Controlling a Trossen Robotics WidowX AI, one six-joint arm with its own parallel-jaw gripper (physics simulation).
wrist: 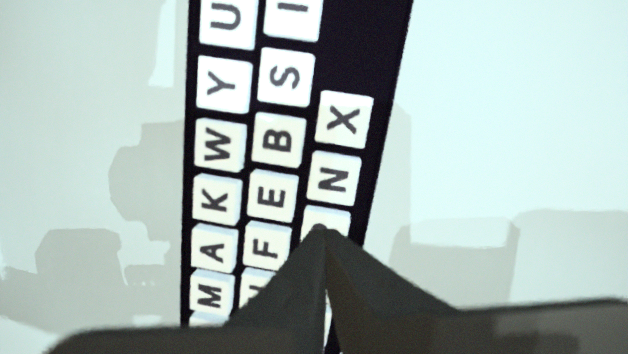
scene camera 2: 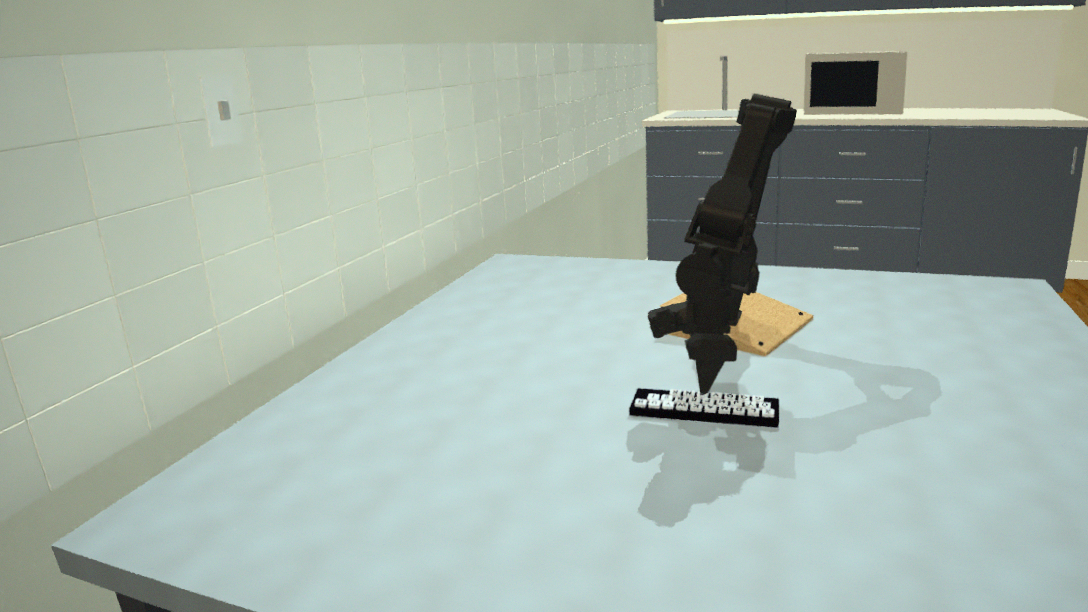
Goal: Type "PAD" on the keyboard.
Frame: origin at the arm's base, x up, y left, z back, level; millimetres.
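Seen in the pictures: gripper, fingertip midpoint: (wrist: 322,241) (scene camera 2: 703,392).
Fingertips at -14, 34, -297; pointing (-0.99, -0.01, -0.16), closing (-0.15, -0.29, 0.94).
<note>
A point is followed by its place in that frame, as x, y, z.
The black keyboard (scene camera 2: 703,419) {-28, 46, -350} (wrist: 360,45) {-21, -30, -303} with white letter keys lies on the table. My gripper (scene camera 2: 706,389) {-14, 34, -297} (wrist: 322,241) {-14, 34, -297} is shut and empty, pointing down at the keyboard's back row in the scene view. In the wrist view its tips overlap the P key (wrist: 330,216) {-16, 25, -297}, next to the N key (wrist: 334,179) {-16, 12, -299}; the fingertips cover its letter. The tips are on or very close to that key; contact is not certain. The A key (wrist: 213,251) {-16, 51, -333} shows in the left row, beside the M key (wrist: 207,296) {-16, 71, -332}. The D key's letter is hidden.
A tan wooden board (scene camera 2: 776,323) {-18, 95, 30} lies on the table (scene camera 2: 456,456) {-33, -240, -541} behind the keyboard, partly hidden by the arm. A tiled wall (scene camera 2: 228,213) runs along the left. A counter with drawers (scene camera 2: 844,178) and a microwave (scene camera 2: 844,83) stands beyond the table.
</note>
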